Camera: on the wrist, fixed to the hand. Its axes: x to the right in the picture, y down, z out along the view.
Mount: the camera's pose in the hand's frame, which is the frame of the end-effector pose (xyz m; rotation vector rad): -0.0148 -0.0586 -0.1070 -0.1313 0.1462 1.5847
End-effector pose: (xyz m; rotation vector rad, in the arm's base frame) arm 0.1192 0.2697 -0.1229 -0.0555 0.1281 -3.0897
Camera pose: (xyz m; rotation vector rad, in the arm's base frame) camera 0.1272 0.3375 -0.2251 0.1788 0.2253 -1.4976
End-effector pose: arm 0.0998 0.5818 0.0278 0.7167 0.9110 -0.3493
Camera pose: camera -0.0050 0.6137 -0.0278 1.1255 0.2758 1.1602
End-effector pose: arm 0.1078 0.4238 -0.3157 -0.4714 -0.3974 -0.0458
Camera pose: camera 0.1251 0.3226 -0.3833 -0.7981 0.2070 1.4249
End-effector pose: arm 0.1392 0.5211 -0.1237 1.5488 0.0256 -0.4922
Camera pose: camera 0.1381 0.6309 -0.1789 1.0453 -0.9574 0.8574
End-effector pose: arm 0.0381 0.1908 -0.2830 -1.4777 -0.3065 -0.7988
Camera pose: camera -0.0402 0.0989 -0.2598 -1.2730 0.9725 0.3824
